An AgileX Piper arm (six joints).
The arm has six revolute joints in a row. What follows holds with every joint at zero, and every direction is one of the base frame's.
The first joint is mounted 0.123 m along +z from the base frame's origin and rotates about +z.
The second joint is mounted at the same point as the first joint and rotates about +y.
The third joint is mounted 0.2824 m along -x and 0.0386 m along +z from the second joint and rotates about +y.
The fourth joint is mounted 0.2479 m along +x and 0.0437 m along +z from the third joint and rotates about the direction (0.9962, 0, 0.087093).
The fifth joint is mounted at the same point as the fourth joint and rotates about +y.
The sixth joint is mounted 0.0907 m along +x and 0.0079 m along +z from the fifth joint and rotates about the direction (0.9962, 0, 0.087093).
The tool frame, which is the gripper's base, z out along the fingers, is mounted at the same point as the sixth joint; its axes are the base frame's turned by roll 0, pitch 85.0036 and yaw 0 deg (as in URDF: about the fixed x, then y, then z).
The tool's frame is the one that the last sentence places.
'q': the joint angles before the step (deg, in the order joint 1, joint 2, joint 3, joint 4, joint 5, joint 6). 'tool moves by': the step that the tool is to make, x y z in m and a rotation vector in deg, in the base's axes. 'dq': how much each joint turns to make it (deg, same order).
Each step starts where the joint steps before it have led.
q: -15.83 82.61 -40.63 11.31 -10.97 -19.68
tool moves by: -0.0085 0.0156 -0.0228 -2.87 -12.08 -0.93
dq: 4.02 2.64 9.15 0.35 -24.44 3.35
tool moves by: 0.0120 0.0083 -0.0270 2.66 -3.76 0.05
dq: 2.60 7.89 1.19 -0.05 -11.81 5.41
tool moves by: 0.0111 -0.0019 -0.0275 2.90 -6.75 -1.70
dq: 0.43 9.75 0.05 -0.28 -15.21 6.89
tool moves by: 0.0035 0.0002 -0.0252 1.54 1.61 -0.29
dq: 0.25 5.84 -0.14 0.08 -3.60 1.97
